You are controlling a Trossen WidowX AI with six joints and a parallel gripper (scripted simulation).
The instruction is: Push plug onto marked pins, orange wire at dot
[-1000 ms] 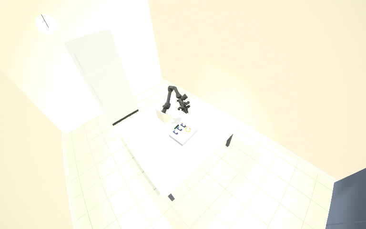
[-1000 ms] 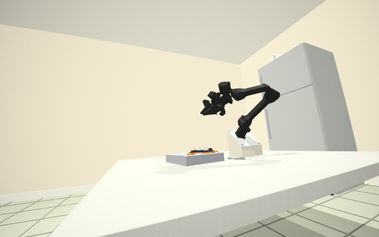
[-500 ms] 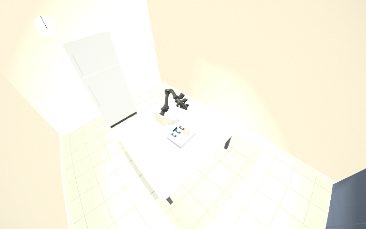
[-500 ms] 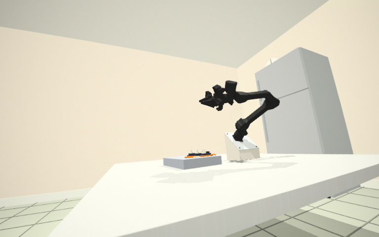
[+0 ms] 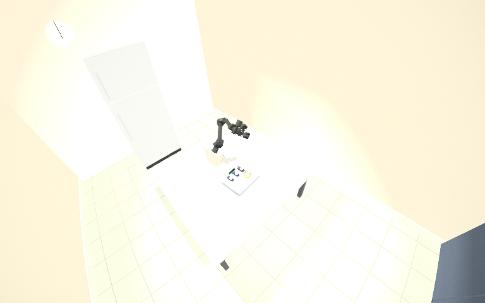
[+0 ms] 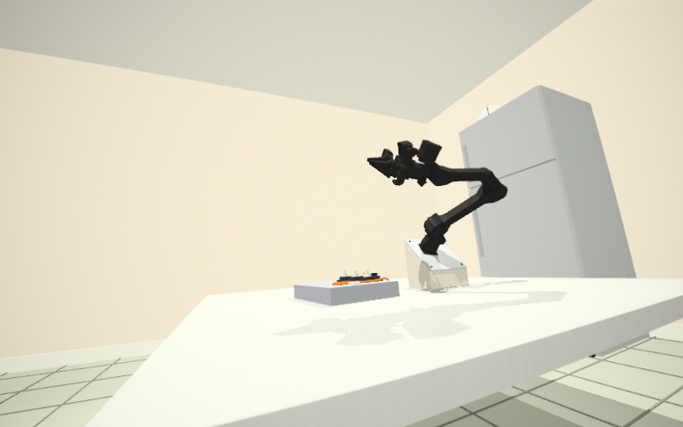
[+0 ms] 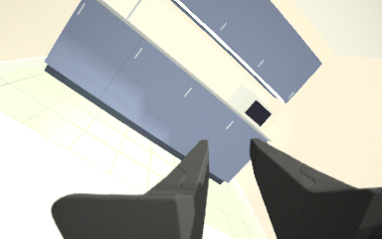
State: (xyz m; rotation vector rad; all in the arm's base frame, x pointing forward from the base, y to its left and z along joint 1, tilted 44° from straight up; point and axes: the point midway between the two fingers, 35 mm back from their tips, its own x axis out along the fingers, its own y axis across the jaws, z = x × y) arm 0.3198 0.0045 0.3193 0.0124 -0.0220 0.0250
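Now: the green band 360 mm below my gripper tip, 210 mm to the right of it and 30 mm behind it. Also, from my gripper tip: grey holder plate: 400 mm below, 140 mm to the right, 110 mm ahead.
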